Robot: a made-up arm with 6 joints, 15 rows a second.
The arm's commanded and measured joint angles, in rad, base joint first. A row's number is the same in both.
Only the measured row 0 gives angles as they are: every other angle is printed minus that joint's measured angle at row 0.
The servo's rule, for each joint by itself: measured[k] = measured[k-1] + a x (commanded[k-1-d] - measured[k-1]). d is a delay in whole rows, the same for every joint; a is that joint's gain. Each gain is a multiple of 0.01, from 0.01 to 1. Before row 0 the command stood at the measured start. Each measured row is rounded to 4 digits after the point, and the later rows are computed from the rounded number. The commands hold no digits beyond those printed.
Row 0, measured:
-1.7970 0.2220 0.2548 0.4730 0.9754 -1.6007
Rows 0 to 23, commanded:
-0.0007 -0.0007 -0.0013 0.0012 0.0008 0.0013
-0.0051 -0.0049 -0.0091 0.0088 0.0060 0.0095
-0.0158 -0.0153 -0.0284 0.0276 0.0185 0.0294
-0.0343 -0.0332 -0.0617 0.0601 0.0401 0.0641
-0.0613 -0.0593 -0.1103 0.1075 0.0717 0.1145
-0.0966 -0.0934 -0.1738 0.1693 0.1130 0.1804
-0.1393 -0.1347 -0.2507 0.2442 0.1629 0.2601
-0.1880 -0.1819 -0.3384 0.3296 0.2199 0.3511
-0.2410 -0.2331 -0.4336 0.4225 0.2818 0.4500
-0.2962 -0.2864 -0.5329 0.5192 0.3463 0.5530
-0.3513 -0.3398 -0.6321 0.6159 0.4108 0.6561
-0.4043 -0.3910 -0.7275 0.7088 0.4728 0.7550
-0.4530 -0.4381 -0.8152 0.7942 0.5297 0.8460
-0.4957 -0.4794 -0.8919 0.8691 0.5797 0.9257
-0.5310 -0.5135 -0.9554 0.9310 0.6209 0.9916
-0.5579 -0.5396 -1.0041 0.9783 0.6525 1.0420
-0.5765 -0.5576 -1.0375 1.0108 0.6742 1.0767
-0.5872 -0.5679 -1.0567 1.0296 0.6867 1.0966
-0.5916 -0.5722 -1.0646 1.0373 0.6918 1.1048
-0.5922 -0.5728 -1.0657 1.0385 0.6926 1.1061
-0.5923 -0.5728 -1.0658 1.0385 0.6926 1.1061
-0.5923 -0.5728 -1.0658 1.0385 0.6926 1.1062
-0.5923 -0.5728 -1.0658 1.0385 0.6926 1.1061
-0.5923 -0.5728 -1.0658 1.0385 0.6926 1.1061
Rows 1 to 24, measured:
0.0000 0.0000 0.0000 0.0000 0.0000 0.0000
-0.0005 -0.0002 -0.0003 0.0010 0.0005 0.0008
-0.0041 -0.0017 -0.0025 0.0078 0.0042 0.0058
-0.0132 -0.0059 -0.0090 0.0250 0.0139 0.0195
-0.0297 -0.0144 -0.0222 0.0555 0.0317 0.0454
-0.0543 -0.0283 -0.0442 0.1007 0.0589 0.0855
-0.0873 -0.0485 -0.0766 0.1604 0.0957 0.1405
-0.1279 -0.0752 -0.1201 0.2333 0.1414 0.2099
-0.1748 -0.1083 -0.1747 0.3171 0.1948 0.2918
-0.2264 -0.1470 -0.2394 0.4088 0.2540 0.3836
-0.2808 -0.1902 -0.3128 0.5048 0.3168 0.4819
-0.3358 -0.2366 -0.3926 0.6015 0.3807 0.5829
-0.3892 -0.2845 -0.4763 0.6949 0.4433 0.6827
-0.4390 -0.3321 -0.5610 0.7813 0.5021 0.7774
-0.4832 -0.3778 -0.6437 0.8577 0.5549 0.8634
-0.5205 -0.4199 -0.7216 0.9215 0.5998 0.9378
-0.5497 -0.4570 -0.7922 0.9709 0.6356 0.9982
-0.5706 -0.4882 -0.8535 1.0056 0.6618 1.0437
-0.5835 -0.5129 -0.9043 1.0265 0.6787 1.0744
-0.5898 -0.5313 -0.9444 1.0359 0.6876 1.0920
-0.5917 -0.5442 -0.9747 1.0382 0.6910 1.1002
-0.5922 -0.5531 -0.9975 1.0385 0.6921 1.1036
-0.5923 -0.5592 -1.0146 1.0385 0.6924 1.1051
-0.5923 -0.5634 -1.0274 1.0385 0.6925 1.1057
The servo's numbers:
d 1
a 0.78 0.31 0.25 0.87 0.68 0.58

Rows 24 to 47, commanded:
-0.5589 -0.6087 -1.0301 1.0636 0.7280 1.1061
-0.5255 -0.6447 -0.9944 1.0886 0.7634 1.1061
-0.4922 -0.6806 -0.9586 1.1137 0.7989 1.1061
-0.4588 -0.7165 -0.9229 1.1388 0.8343 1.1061
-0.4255 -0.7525 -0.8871 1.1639 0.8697 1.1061
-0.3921 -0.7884 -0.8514 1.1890 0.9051 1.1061
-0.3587 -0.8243 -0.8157 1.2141 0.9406 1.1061
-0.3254 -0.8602 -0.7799 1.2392 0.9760 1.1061
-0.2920 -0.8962 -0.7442 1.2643 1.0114 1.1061
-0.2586 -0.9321 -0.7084 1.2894 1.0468 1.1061
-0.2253 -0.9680 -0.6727 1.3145 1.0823 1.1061
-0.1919 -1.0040 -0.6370 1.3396 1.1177 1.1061
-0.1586 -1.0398 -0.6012 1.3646 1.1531 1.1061
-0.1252 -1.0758 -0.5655 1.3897 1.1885 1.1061
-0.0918 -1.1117 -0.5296 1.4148 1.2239 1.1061
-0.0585 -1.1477 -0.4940 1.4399 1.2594 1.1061
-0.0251 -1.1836 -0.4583 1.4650 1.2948 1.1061
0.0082 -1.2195 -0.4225 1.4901 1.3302 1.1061
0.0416 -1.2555 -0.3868 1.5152 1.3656 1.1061
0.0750 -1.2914 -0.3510 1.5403 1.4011 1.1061
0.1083 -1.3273 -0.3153 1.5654 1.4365 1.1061
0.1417 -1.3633 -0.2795 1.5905 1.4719 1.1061
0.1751 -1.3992 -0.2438 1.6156 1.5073 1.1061
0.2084 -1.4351 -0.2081 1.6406 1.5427 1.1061
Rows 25 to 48, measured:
-0.5923 -0.5663 -1.0370 1.0385 0.6926 1.1059
-0.5662 -0.5794 -1.0353 1.0603 0.7167 1.1060
-0.5345 -0.5996 -1.0251 1.0849 0.7485 1.1061
-0.5015 -0.6247 -1.0085 1.1100 0.7828 1.1061
-0.4682 -0.6532 -0.9871 1.1351 0.8178 1.1061
-0.4349 -0.6840 -0.9621 1.1602 0.8531 1.1061
-0.4015 -0.7164 -0.9344 1.1853 0.8885 1.1061
-0.3681 -0.7498 -0.9047 1.2104 0.9239 1.1061
-0.3348 -0.7840 -0.8735 1.2355 0.9593 1.1061
-0.3014 -0.8188 -0.8412 1.2606 0.9947 1.1061
-0.2680 -0.8539 -0.8080 1.2857 1.0301 1.1061
-0.2347 -0.8893 -0.7742 1.3108 1.0656 1.1061
-0.2013 -0.9249 -0.7399 1.3359 1.1010 1.1061
-0.1680 -0.9605 -0.7052 1.3609 1.1364 1.1061
-0.1346 -0.9962 -0.6703 1.3860 1.1718 1.1061
-0.1012 -1.0320 -0.6351 1.4111 1.2072 1.1061
-0.0679 -1.0679 -0.5998 1.4362 1.2427 1.1061
-0.0345 -1.1038 -0.5644 1.4613 1.2781 1.1061
-0.0012 -1.1397 -0.5289 1.4864 1.3135 1.1061
0.0322 -1.1756 -0.4934 1.5115 1.3489 1.1061
0.0656 -1.2115 -0.4578 1.5366 1.3844 1.1061
0.0989 -1.2474 -0.4222 1.5617 1.4198 1.1061
0.1323 -1.2833 -0.3865 1.5868 1.4552 1.1061
0.1657 -1.3192 -0.3508 1.6119 1.4906 1.1061

